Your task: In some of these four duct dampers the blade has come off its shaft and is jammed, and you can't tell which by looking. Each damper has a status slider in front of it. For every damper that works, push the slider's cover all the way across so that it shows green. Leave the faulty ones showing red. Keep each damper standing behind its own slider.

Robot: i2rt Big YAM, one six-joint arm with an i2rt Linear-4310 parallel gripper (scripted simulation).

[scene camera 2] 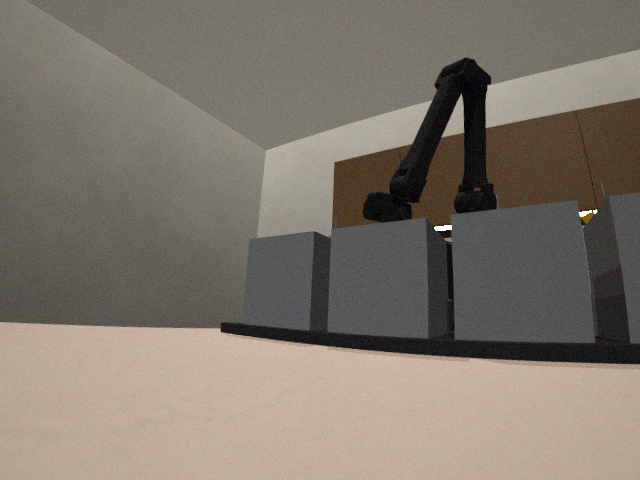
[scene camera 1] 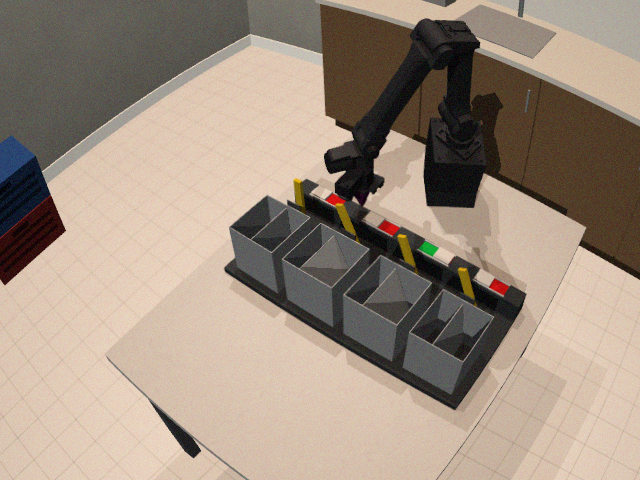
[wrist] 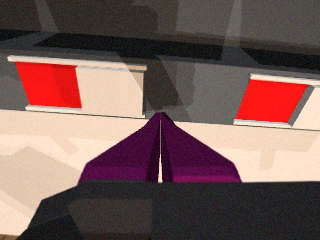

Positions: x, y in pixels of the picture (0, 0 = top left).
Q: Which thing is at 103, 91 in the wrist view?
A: A white slider cover.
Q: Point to a duct damper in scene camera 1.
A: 264, 264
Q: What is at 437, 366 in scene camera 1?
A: A duct damper.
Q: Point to a duct damper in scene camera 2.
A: At 390, 279
